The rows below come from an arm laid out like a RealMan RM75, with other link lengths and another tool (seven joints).
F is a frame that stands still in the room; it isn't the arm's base.
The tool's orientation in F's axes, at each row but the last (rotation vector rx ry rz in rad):
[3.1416 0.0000 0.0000]
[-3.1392 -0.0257 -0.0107]
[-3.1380 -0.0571 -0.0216]
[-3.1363 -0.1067 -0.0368]
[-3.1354 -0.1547 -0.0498]
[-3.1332 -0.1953 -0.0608]
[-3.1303 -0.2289 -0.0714]
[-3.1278 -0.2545 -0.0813]
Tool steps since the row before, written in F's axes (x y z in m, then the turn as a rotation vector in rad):
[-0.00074 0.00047 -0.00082 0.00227 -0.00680 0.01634]
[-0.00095 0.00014 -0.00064 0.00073 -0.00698 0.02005]
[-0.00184 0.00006 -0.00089 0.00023 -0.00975 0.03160]
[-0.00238 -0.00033 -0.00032 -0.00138 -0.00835 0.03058]
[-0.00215 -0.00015 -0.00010 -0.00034 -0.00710 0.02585]
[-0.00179 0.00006 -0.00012 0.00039 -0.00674 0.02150]
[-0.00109 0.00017 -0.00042 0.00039 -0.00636 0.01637]
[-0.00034 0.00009 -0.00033 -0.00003 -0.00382 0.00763]
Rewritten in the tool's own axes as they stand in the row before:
[-0.00074 -0.00047 0.00082 0.00227 0.00680 -0.01634]
[-0.00095 -0.00015 0.00063 0.00075 0.00695 -0.02006]
[-0.00185 -0.00012 0.00086 0.00031 0.00967 -0.03163]
[-0.00240 0.00017 0.00026 -0.00122 0.00816 -0.03064]
[-0.00216 -0.00006 0.00003 -0.00022 0.00702 -0.02587]
[-0.00177 -0.00028 0.00005 0.00038 0.00675 -0.02150]
[-0.00107 -0.00033 0.00037 0.00021 0.00637 -0.01637]
[-0.00034 -0.00014 0.00031 -0.00025 0.00378 -0.00765]

